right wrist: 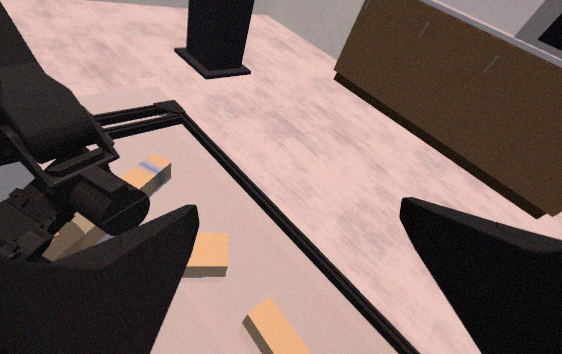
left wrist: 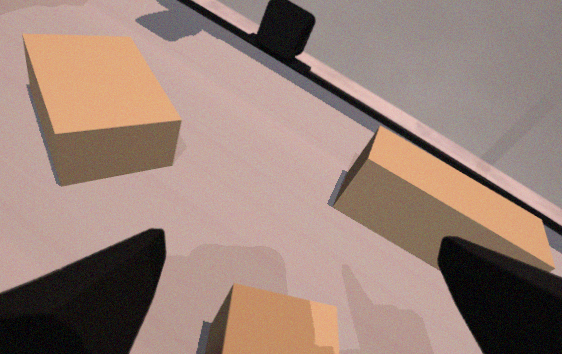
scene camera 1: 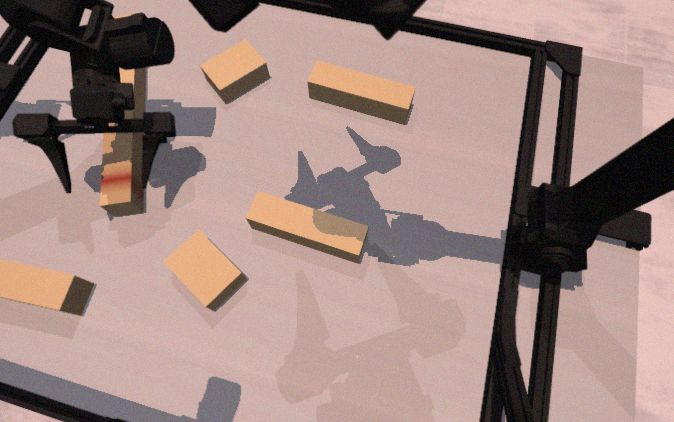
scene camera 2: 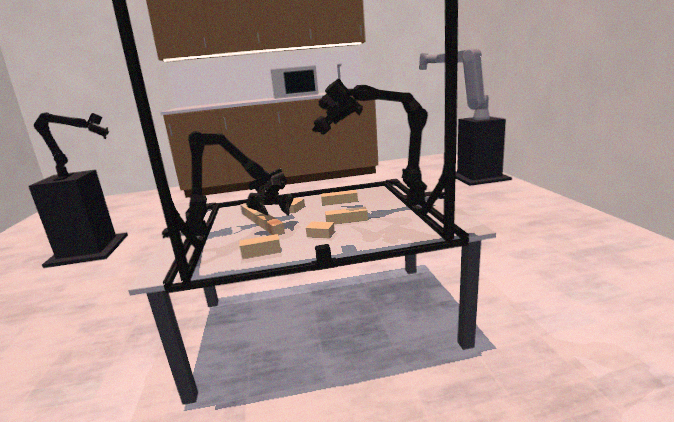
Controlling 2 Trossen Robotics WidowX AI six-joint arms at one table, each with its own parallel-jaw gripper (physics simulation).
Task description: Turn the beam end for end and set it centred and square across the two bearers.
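Places are measured from the left arm's base along level axes (x ahead, y left, z up), in centimetres.
Pixels of known places: left gripper, fingertip midpoint: [left wrist: 305,246] [scene camera 1: 107,190] [scene camera 2: 278,214]; right gripper, fingertip midpoint: [right wrist: 299,210]; left arm's base, origin of the base link: [scene camera 2: 197,233]; right arm's base, origin of the base link: [scene camera 1: 535,251] [scene camera 2: 416,202].
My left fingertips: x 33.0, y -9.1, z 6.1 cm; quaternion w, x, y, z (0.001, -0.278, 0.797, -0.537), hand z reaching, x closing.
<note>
For each thing: its middle in the pictures, then the offset to it from my left fingertips.
- beam, body centre: [scene camera 1: 125,108] [right wrist: 89,224] [scene camera 2: 260,217] dx -7.9, dy +15.9, dz -5.9 cm
- short block, body centre: [scene camera 1: 235,71] [right wrist: 200,253] [scene camera 2: 293,205] dx +6.7, dy +27.5, dz -6.2 cm
- longer block, body centre: [left wrist: 437,213] [scene camera 1: 33,286] [scene camera 2: 260,246] dx -7.4, dy -14.3, dz -5.6 cm
The beam [scene camera 1: 116,189] [scene camera 2: 257,218] [left wrist: 275,325] [right wrist: 152,165] is a long wooden bar with a red band near one end and a blue band near the other. It lies at the left in both scene views, blue end farther back. Two parallel wooden blocks, seemingly the bearers, lie right of it: a back one [scene camera 1: 361,90] [scene camera 2: 340,198] [right wrist: 275,330] and a front one [scene camera 1: 300,222] [scene camera 2: 346,216]. My left gripper [scene camera 1: 107,190] [scene camera 2: 276,212] [left wrist: 305,246] is open and empty, low over the beam's red end. My right gripper [scene camera 2: 339,119] [right wrist: 299,210] is open, high above the table.
A short block [scene camera 1: 232,65] [scene camera 2: 298,205] [right wrist: 210,250] lies behind, another [scene camera 1: 202,265] [scene camera 2: 320,230] [left wrist: 100,82] in front, between beam and bearers. A longer block [scene camera 1: 37,285] [scene camera 2: 260,247] [left wrist: 450,200] lies front left. A black frame [scene camera 1: 530,125] [scene camera 2: 240,275] [right wrist: 280,220] edges the table.
</note>
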